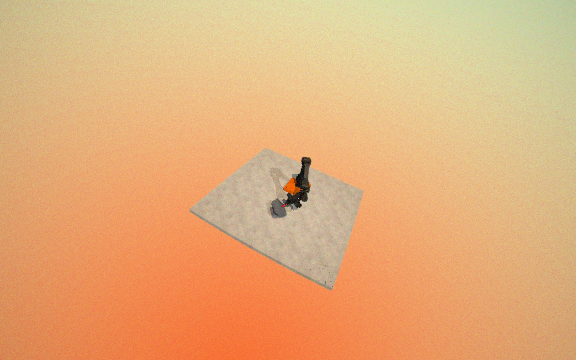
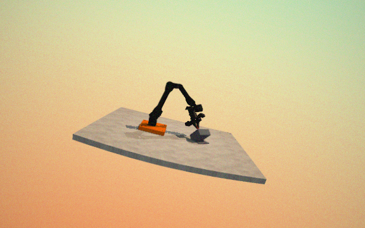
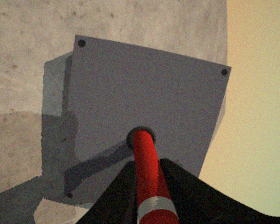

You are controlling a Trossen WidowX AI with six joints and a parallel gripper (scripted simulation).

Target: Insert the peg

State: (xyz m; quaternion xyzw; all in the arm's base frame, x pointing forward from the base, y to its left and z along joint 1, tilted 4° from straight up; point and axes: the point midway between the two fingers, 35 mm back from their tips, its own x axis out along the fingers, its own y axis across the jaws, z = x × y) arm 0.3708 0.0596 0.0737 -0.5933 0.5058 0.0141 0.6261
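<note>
Right now the grey sloped panel is 4 cm below my gripper tip, 3 cm to the right of it and 3 cm ahead of it. Also, from my gripper tip: red peg: 1 cm to the left, 1 cm behind, 1 cm above.
</note>
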